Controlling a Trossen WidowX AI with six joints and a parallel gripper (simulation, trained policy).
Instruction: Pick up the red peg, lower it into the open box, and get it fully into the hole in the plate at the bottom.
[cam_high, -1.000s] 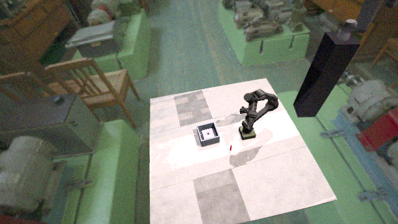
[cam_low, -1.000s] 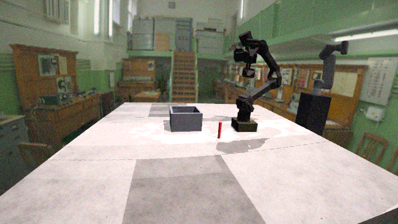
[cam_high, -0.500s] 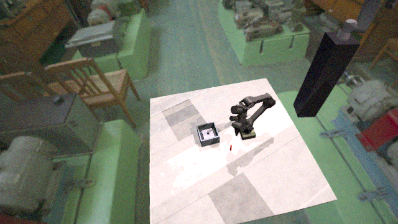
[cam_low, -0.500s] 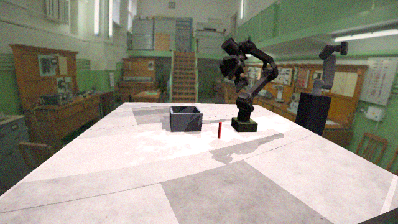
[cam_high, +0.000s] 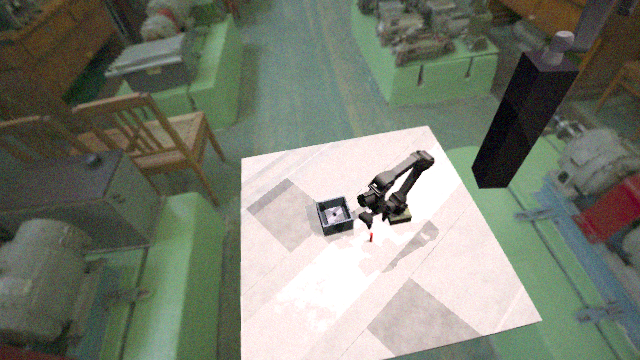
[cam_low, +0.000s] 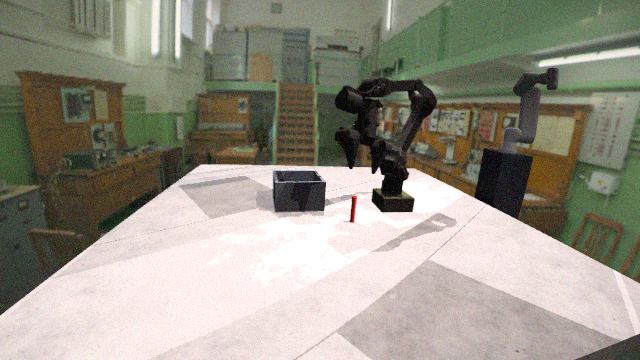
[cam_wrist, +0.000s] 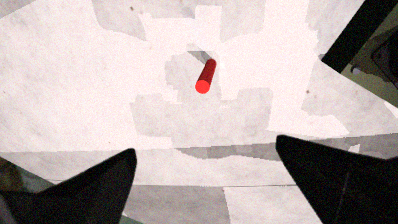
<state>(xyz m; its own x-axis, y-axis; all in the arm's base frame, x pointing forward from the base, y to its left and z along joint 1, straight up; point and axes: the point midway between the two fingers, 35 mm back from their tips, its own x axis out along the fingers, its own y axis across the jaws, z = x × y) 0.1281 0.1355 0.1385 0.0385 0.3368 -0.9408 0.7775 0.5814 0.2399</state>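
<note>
The red peg lies 120 mm below my gripper tip and 20 mm ahead of it. The rest, counted from my gripper tip: dark grey box (200 mm ahead, 130 mm to the right, 130 mm below); then plate (200 mm ahead, 130 mm to the right, 110 mm below).
</note>
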